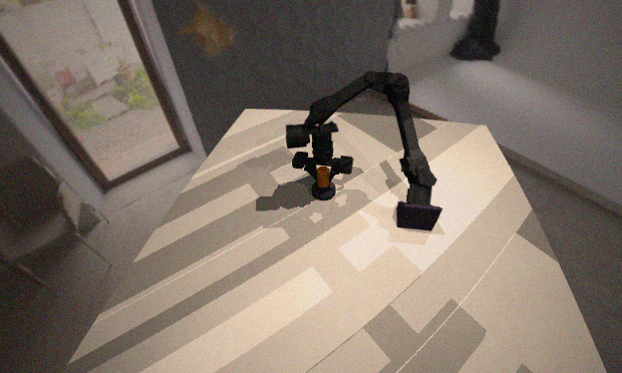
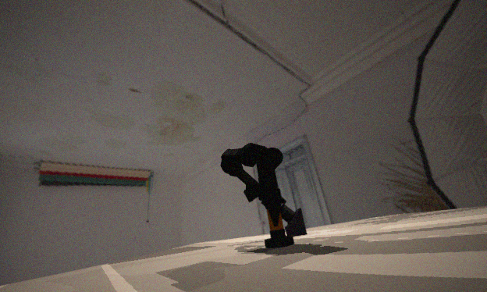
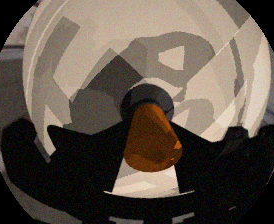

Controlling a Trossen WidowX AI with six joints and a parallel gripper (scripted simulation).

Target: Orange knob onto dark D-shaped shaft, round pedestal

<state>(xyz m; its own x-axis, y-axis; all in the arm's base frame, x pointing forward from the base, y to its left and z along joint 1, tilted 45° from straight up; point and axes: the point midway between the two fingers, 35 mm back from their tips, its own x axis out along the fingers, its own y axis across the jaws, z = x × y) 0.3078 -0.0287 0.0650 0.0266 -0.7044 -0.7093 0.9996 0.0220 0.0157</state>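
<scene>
The orange knob lies 2 cm above my gripper tip. From my gripper tip the other things lie so: round dark pedestal (2 cm below).
</scene>
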